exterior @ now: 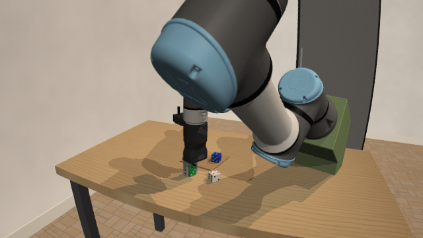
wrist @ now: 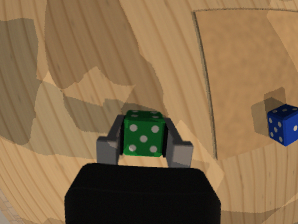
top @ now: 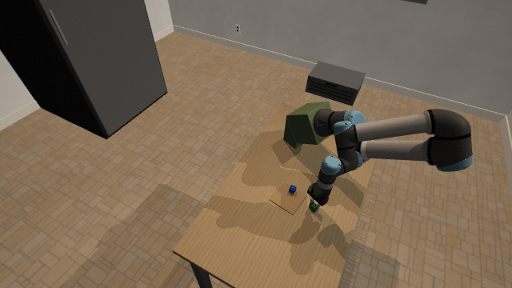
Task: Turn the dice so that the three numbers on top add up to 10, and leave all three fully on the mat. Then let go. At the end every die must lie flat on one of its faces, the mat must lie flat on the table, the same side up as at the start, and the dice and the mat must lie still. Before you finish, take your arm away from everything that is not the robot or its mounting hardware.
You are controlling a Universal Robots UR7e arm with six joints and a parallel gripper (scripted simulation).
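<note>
Right now the tan mat is 130 mm to the right of my hand, 20 mm below it and 20 mm ahead of it. Round my hand: blue die (140 mm to the right, 30 mm behind); green die (right at my hand); white die (90 mm behind, 10 mm to the right, 10 mm below).
</note>
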